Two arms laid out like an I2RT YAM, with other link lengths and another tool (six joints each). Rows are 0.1 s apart.
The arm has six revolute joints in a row. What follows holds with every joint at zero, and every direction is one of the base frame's.
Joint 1 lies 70.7 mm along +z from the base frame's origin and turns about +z.
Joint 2 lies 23.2 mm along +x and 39.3 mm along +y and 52.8 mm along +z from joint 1 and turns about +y.
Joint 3 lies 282.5 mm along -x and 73.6 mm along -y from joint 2 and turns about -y.
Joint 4 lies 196.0 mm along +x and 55.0 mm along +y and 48.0 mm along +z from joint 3 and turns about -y.
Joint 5 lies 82.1 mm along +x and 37.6 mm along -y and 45.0 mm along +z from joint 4 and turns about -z.
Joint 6 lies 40.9 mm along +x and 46.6 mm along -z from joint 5 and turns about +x.
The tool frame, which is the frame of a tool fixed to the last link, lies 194.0 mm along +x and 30.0 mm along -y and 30.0 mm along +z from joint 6; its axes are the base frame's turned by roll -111.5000, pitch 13.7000 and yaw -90.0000 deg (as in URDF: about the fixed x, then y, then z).
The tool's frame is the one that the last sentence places.
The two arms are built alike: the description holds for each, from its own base.
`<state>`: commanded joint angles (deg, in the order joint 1, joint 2, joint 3, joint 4, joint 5, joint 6); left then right.
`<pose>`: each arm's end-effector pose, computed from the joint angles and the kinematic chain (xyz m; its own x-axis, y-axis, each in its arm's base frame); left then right.
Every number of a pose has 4 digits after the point.
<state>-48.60 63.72 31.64 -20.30 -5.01 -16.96 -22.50 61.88 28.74 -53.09 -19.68 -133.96</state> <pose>0.1942 -0.2449 0.0835 -0.6811 -0.7314 -0.0343 -0.6956 0.6609 -0.2815 0.1302 0.0566 0.0173 0.9675 0.1128 0.2261 0.0909 -0.9903 0.1051</pose>
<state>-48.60 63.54 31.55 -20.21 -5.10 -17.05 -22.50 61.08 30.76 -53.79 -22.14 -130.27</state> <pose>0.1946 -0.2446 0.0841 -0.6794 -0.7330 -0.0343 -0.6964 0.6588 -0.2847 0.1450 0.0599 0.0312 0.9645 0.0489 0.2595 0.0322 -0.9971 0.0684</pose>
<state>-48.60 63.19 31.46 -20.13 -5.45 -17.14 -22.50 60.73 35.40 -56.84 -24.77 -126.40</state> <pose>0.1958 -0.2437 0.0856 -0.6754 -0.7365 -0.0375 -0.6977 0.6547 -0.2908 0.1616 0.0625 0.0549 0.9581 -0.0176 0.2859 -0.0250 -0.9994 0.0223</pose>
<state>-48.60 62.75 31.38 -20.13 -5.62 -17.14 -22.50 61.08 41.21 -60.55 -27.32 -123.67</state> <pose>0.1962 -0.2431 0.0872 -0.6739 -0.7378 -0.0392 -0.6972 0.6525 -0.2970 0.1774 0.0649 0.0825 0.9482 -0.0643 0.3110 -0.0606 -0.9979 -0.0218</pose>
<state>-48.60 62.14 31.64 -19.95 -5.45 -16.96 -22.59 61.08 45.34 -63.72 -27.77 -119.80</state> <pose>0.1971 -0.2454 0.0929 -0.6766 -0.7354 -0.0369 -0.6908 0.6513 -0.3140 0.1853 0.0624 0.0992 0.9445 -0.1272 0.3028 -0.1197 -0.9919 -0.0435</pose>
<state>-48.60 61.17 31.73 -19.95 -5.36 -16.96 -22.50 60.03 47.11 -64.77 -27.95 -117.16</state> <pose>0.1974 -0.2463 0.0985 -0.6769 -0.7353 -0.0338 -0.6865 0.6472 -0.3314 0.1904 0.0606 0.1092 0.9350 -0.1647 0.3139 -0.1564 -0.9863 -0.0519</pose>
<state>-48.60 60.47 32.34 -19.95 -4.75 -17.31 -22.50 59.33 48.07 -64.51 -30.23 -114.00</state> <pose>0.1978 -0.2502 0.1068 -0.6786 -0.7343 -0.0194 -0.6827 0.6402 -0.3522 0.1988 0.0644 0.1217 0.9198 -0.2138 0.3291 -0.1916 -0.9765 -0.0989</pose>
